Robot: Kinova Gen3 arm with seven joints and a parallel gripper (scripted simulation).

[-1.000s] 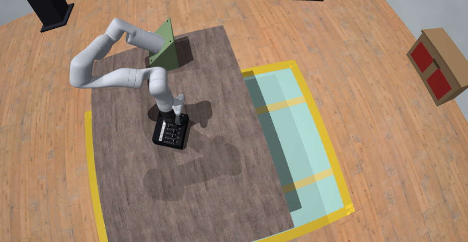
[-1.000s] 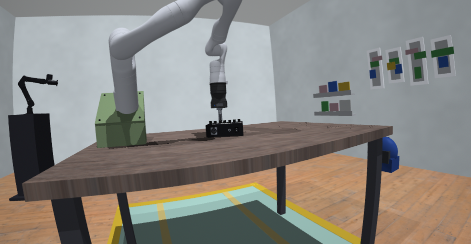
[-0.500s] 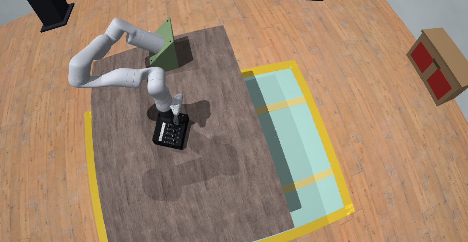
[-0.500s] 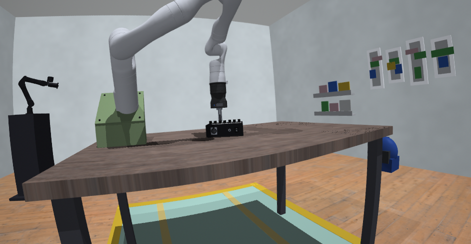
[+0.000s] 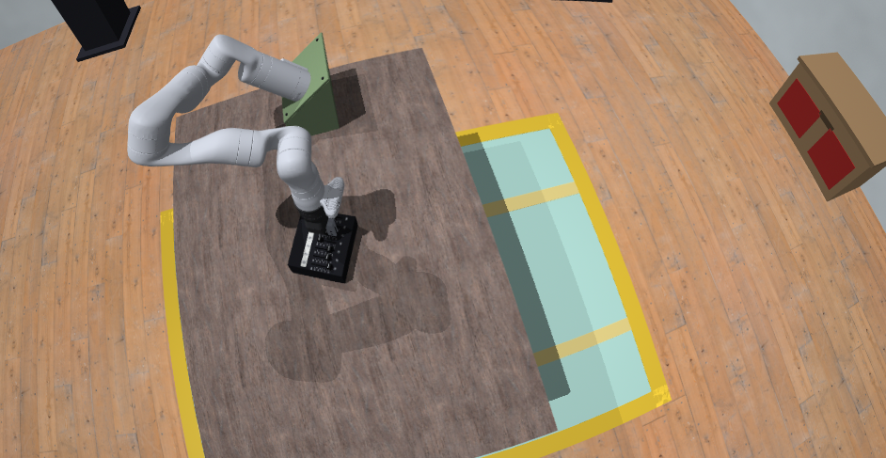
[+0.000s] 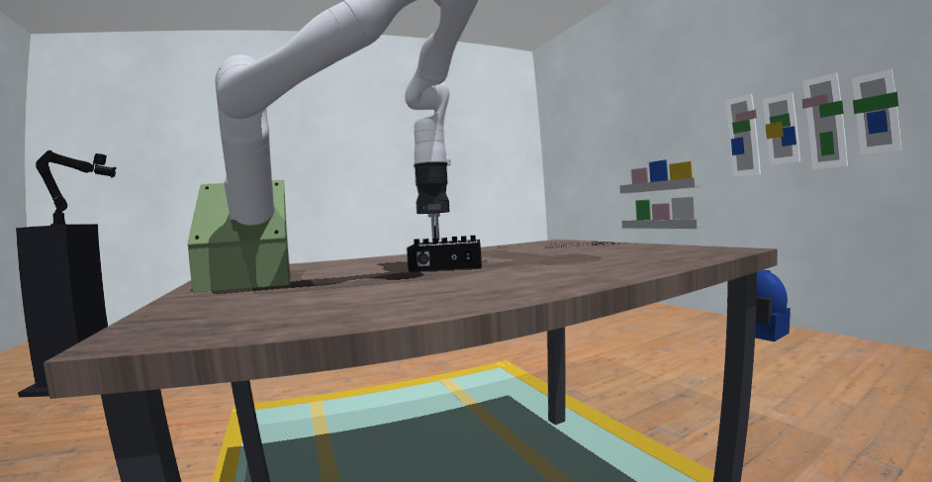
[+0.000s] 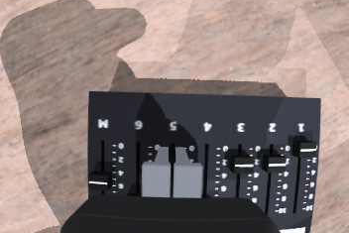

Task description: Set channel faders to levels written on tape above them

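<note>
The master fader cap lies 5 cm behind my hand and 1 cm below it.
</note>
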